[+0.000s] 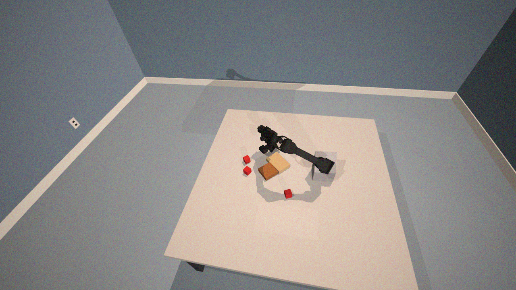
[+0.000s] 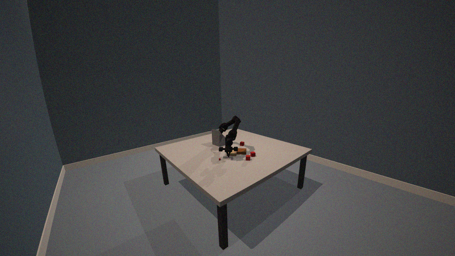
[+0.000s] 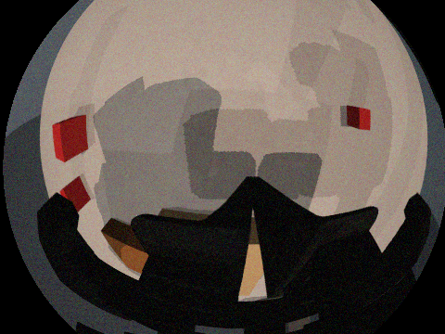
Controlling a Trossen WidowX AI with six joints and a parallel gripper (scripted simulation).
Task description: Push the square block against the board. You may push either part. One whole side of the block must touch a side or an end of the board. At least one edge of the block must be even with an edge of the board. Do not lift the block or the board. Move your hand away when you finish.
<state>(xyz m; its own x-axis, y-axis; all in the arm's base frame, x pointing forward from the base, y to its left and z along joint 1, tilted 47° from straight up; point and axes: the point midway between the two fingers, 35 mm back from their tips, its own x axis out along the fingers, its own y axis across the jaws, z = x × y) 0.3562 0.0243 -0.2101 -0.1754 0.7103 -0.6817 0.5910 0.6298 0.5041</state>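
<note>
Now: the tan board 9 cm to the left of my gripper tip, 7 cm behind it and 1 cm above it. Also, from my gripper tip: orange-brown square block (18 cm to the left, 2 cm behind, 1 cm above); then tiny red cube (10 cm to the right, 1 cm behind).
</note>
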